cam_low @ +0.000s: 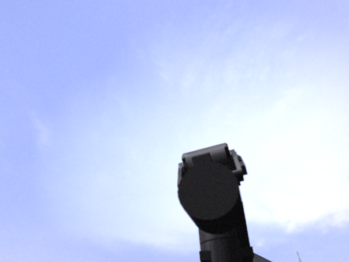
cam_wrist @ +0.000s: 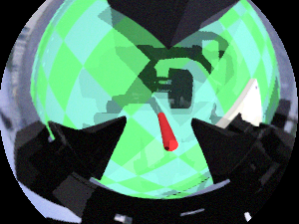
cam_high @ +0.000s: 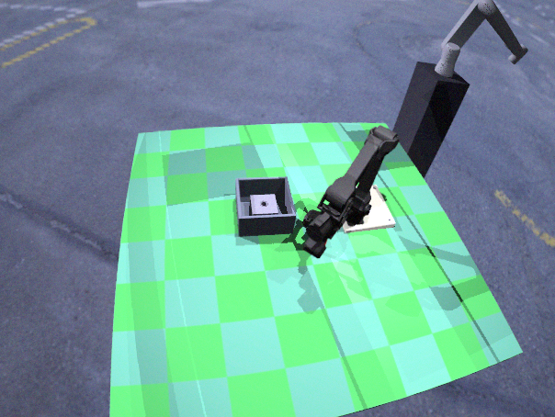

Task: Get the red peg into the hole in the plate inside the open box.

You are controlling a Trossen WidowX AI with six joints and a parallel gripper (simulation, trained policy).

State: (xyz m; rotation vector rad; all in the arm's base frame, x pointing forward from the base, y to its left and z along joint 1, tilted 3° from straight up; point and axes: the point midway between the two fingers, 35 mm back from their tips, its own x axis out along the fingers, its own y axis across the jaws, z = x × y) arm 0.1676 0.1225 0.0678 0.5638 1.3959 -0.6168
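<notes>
Now: gripper tip 1 cm past the red peg. The rest, counted from my gripper tip: grey plate 19 cm to the right, 16 cm ahead; then open box 19 cm to the right, 16 cm ahead, 2 cm below.
</notes>
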